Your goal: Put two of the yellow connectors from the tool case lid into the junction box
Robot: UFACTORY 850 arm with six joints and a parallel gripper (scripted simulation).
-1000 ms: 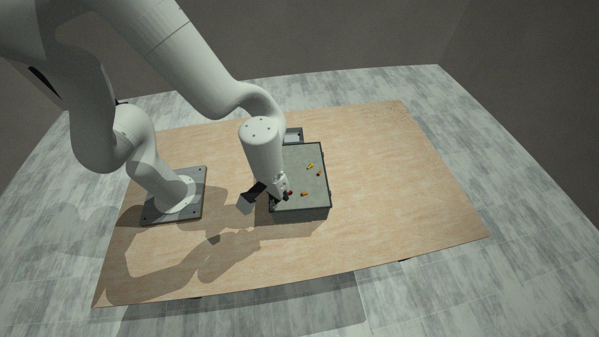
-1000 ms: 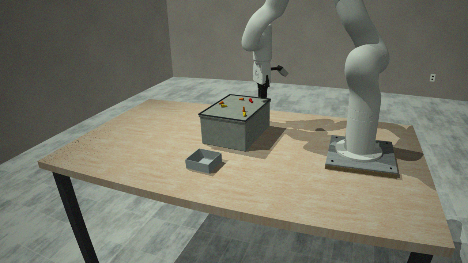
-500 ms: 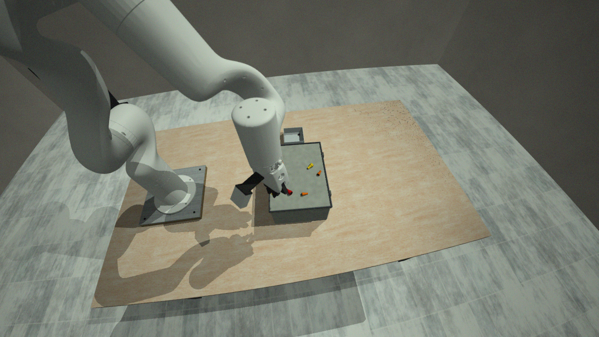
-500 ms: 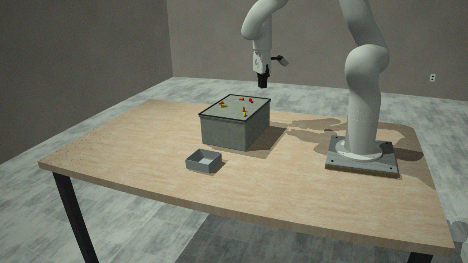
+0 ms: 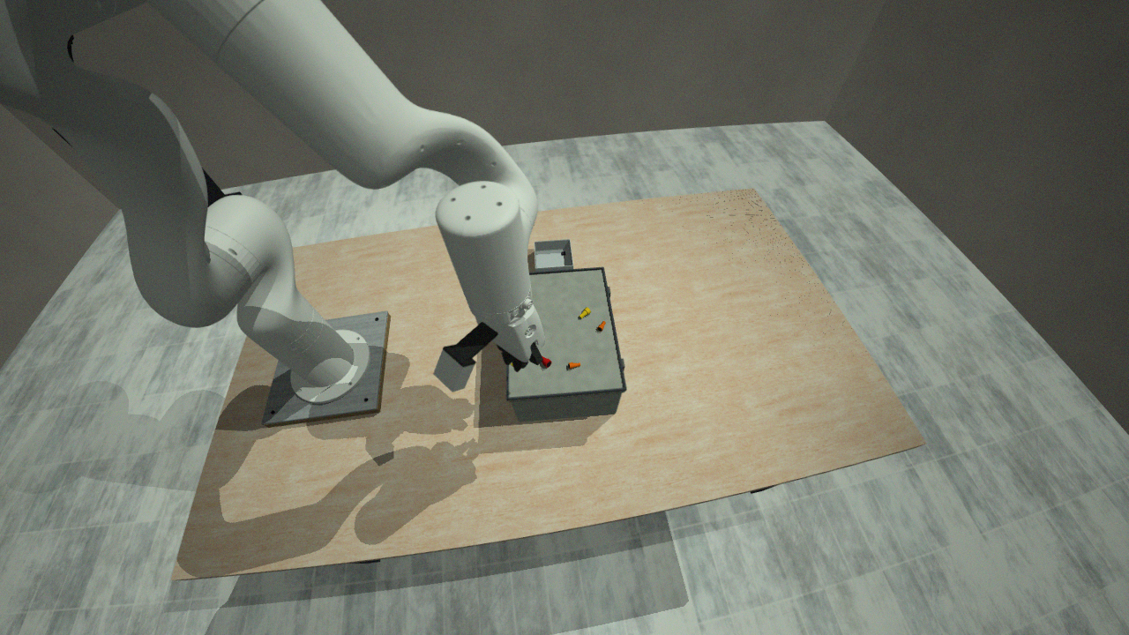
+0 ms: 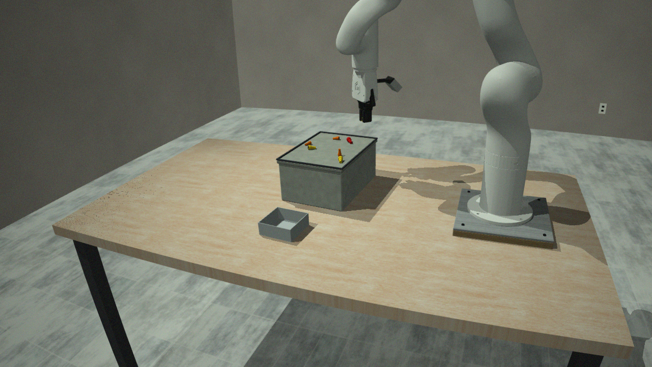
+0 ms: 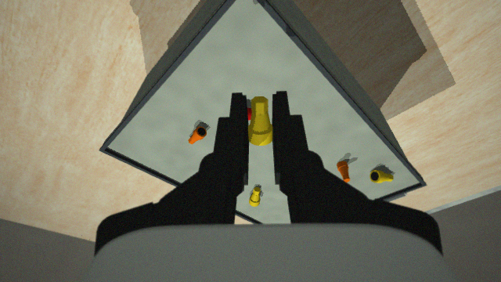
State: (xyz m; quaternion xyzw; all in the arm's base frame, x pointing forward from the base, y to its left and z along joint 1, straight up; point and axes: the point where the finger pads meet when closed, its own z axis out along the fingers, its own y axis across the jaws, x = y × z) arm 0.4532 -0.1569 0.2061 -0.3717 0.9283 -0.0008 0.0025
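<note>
The grey tool case is 9 cm ahead of my hand, 10 cm to the left of it and 13 cm below it.
</note>
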